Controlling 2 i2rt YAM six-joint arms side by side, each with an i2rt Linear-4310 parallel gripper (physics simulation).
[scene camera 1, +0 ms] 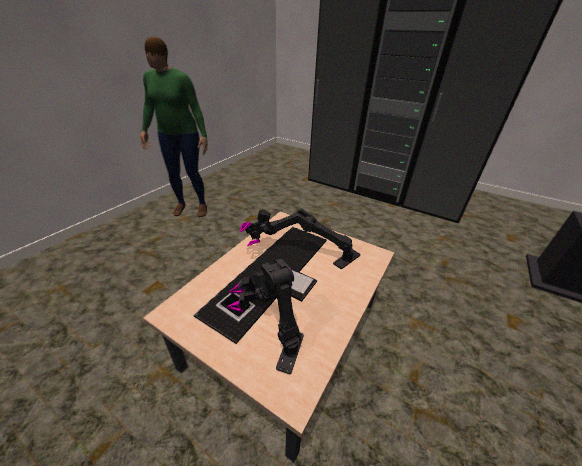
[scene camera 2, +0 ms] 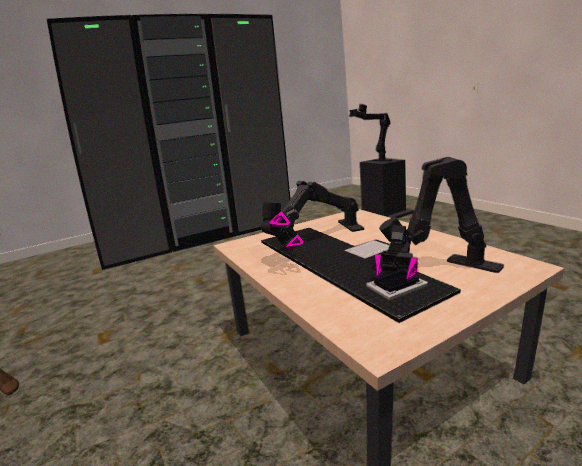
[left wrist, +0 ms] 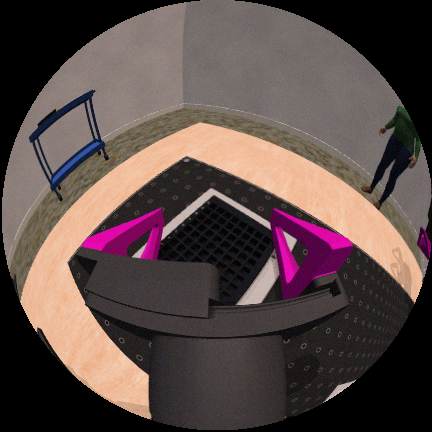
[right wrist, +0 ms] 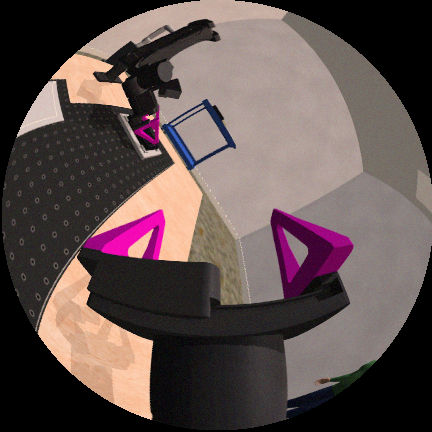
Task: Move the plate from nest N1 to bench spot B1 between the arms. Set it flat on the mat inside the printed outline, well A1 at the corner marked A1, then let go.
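Seen in the pictures: left gripper, fingertip midpoint: (scene camera 1: 228,299) (scene camera 2: 391,278) (left wrist: 216,214) (right wrist: 155,135); right gripper, fingertip midpoint: (scene camera 1: 244,238) (scene camera 2: 296,233) (right wrist: 217,214); left arm's base at its link origin: (scene camera 1: 290,351) (scene camera 2: 474,264) (right wrist: 107,77); right arm's base at its link origin: (scene camera 1: 346,259) (scene camera 2: 350,225).
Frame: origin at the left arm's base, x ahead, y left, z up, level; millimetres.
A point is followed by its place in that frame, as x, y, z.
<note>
The black gridded plate (left wrist: 220,235) {364, -138, 39} sits in the pale square frame of nest N1 (scene camera 1: 226,312) {360, -80, 23} (scene camera 2: 379,290) {413, -152, 25} (left wrist: 262,282) {339, -188, 25}, on the near end of the black perforated board. My left gripper (scene camera 1: 235,298) {372, -131, 56} (scene camera 2: 394,279) {372, -131, 56} (left wrist: 216,214) {372, -131, 56} is open, pointing down low over the nest, one finger towards each side of the plate; finger contact cannot be told. My right gripper (scene camera 1: 249,235) {447, -483, 169} (scene camera 2: 287,230) {447, -483, 169} (right wrist: 217,214) {447, -483, 169} is open and empty, raised beyond the board's far end. The light grey mat at B1 (scene camera 1: 303,283) {55, -403, 14} (scene camera 2: 367,248) {109, -418, 15} (right wrist: 42,107) lies beside the board between the arms. The A1 mark is not legible.
The perforated board (scene camera 1: 295,245) {199, -714, 13} (scene camera 2: 320,260) {313, -501, 13} (right wrist: 75,165) {307, -401, 13} runs along the wooden table (scene camera 1: 190,290) {626, -162, 0} (scene camera 2: 345,305) {519, -208, 0}. My left arm's raised links partly cover the grey mat in scene camera 1. A person (scene camera 1: 170,105), server racks (scene camera 2: 185,130) and a blue cart (left wrist: 77,161) stand off the table.
</note>
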